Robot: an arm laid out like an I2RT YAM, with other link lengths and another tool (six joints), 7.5 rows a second.
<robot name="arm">
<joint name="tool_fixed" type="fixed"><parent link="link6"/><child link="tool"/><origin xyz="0.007 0.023 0.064" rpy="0.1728 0 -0.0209"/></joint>
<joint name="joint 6" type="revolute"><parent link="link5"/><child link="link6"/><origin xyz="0 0.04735 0.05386" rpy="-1.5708 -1.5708 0"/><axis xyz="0 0 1"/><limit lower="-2.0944" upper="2.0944"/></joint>
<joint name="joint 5" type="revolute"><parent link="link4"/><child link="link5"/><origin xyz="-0.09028 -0.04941 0.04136" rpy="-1.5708 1.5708 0"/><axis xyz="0 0 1"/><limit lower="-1.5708" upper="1.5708"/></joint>
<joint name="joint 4" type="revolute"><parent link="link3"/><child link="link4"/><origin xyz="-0.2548 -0.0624 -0.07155"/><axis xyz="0 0 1"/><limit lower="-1.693" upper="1.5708"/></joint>
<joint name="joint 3" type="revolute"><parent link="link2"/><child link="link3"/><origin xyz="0 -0.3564 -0.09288" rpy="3.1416 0 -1.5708"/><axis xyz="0 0 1"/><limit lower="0" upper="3.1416"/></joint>
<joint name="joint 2" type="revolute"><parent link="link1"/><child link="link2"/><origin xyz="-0.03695 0.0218 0.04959" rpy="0 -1.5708 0"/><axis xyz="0 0 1"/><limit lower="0" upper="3.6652"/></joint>
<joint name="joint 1" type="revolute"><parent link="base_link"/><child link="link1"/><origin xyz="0 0 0.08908" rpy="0 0 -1.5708"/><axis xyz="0 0 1"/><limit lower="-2.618" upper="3.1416"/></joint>
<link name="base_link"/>
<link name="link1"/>
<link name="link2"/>
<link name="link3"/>
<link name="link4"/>
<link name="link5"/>
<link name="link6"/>
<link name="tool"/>
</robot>
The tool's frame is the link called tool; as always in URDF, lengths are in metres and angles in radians.
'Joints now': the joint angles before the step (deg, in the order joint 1, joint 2, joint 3, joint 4, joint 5, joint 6). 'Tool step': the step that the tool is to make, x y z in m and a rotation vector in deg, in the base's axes. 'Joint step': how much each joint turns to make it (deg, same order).
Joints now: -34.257 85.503 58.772 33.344 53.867 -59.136
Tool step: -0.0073 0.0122 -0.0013 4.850 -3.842 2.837
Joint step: 0.034 -3.435 1.400 -12.642 -2.517 10.377
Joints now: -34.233 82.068 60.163 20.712 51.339 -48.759
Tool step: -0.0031 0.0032 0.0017 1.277 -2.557 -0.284
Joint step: 0.040 -0.849 0.657 -3.254 0.234 4.019
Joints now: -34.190 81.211 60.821 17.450 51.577 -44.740
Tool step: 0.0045 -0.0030 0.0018 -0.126 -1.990 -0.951
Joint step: 0.156 0.965 0.857 0.459 1.057 1.732
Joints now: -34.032 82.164 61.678 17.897 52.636 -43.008
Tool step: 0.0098 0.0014 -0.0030 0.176 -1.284 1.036
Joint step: 0.851 0.908 0.115 0.659 -0.225 1.393
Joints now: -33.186 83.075 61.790 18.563 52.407 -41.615
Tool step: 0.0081 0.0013 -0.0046 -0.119 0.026 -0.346
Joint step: 1.031 1.122 -0.149 1.381 1.381 -0.083
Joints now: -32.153 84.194 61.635 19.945 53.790 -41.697
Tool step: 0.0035 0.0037 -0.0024 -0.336 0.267 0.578
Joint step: 0.755 0.068 -0.776 1.368 0.194 -0.710
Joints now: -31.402 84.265 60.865 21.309 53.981 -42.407
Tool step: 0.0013 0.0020 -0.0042 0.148 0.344 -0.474
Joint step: 0.515 0.216 -0.532 0.394 0.991 -0.021
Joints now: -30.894 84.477 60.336 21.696 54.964 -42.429
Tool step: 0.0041 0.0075 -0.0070 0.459 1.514 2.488
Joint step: 0.944 -0.447 -1.301 -0.062 -1.523 -0.767
